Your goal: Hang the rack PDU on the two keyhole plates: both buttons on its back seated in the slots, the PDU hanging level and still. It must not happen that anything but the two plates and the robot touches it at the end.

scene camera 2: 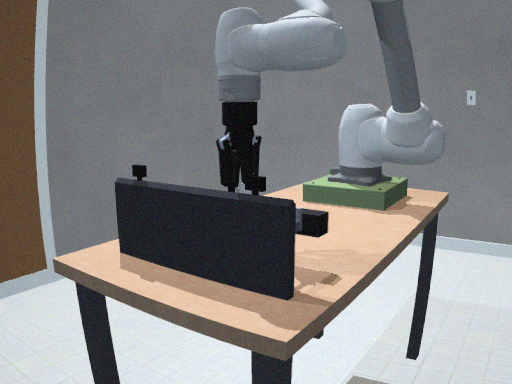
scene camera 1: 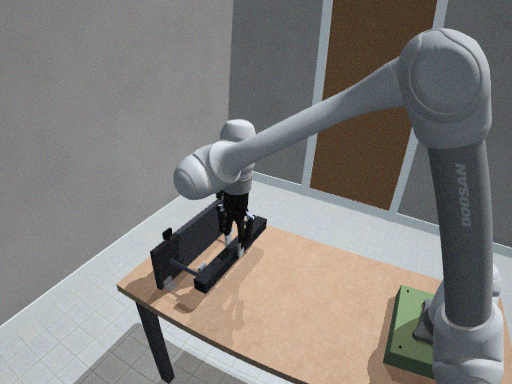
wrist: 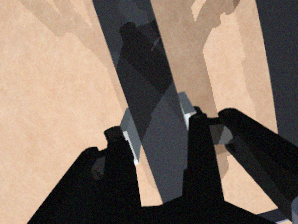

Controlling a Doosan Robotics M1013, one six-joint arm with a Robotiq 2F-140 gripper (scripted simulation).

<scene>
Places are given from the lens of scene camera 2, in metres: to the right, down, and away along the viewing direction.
rack PDU [scene camera 2: 314,222]: 0.11, 0.06, 0.90
dark upright panel [scene camera 2: 248,245]: -0.01, 0.09, 0.81
The marked spots on the dark upright panel and the rack PDU are 0.16 m apart.
</scene>
